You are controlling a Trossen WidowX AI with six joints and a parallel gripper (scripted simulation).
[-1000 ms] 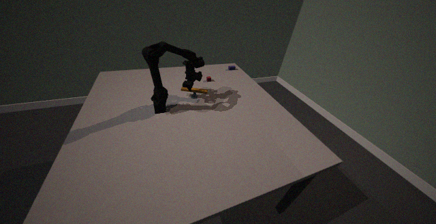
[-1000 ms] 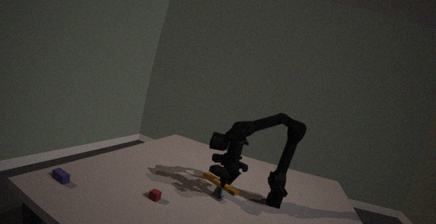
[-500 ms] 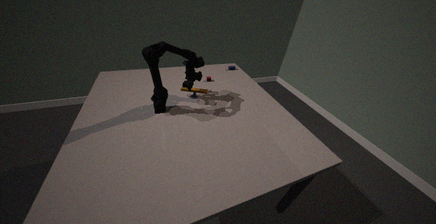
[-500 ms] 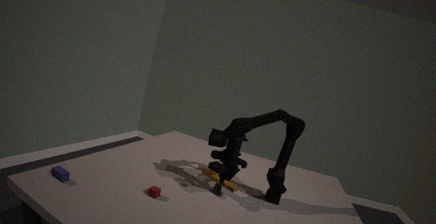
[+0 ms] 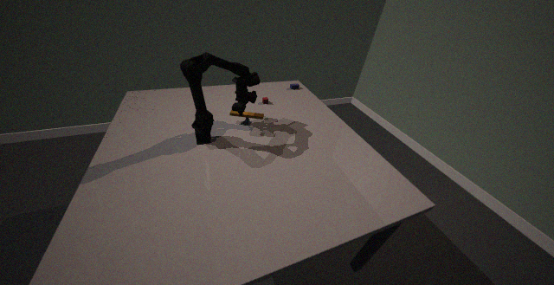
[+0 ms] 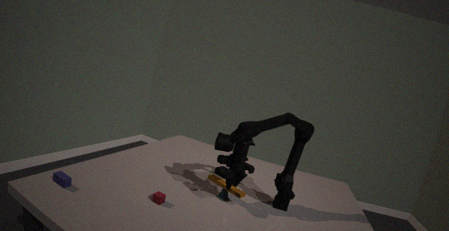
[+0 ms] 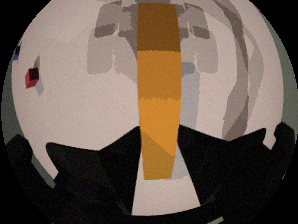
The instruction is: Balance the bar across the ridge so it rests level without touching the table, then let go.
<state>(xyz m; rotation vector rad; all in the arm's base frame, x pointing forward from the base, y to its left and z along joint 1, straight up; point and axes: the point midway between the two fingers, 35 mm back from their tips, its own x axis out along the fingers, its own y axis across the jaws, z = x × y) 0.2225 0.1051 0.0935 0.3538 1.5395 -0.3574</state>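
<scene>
Now: the orange bar 20 mm ahead of my gripper tip and 10 mm to the right of it. Round my gripper tip: blue block: 520 mm ahead, 400 mm to the left, 40 mm below; then red cube: 210 mm ahead, 210 mm to the left, 40 mm below.
</scene>
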